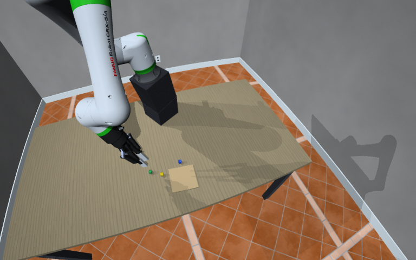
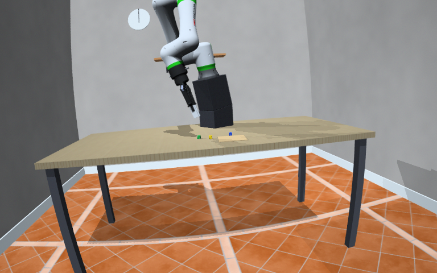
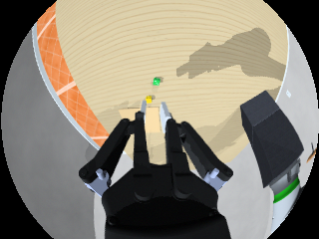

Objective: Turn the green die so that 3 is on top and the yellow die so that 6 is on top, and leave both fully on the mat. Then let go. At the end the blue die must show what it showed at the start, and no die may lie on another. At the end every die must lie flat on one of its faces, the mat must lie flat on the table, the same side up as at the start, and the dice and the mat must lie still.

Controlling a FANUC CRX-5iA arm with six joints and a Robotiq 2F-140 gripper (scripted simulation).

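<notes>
Now: hand 14 cm above the green die and 1 cm to the right of it. Also, from my hand: tan mat (18 cm to the left, 15 cm below, 8 cm ahead); then blue die (18 cm to the left, 14 cm below, 3 cm behind); then yellow die (14 cm below, 7 cm to the left, 3 cm ahead).
</notes>
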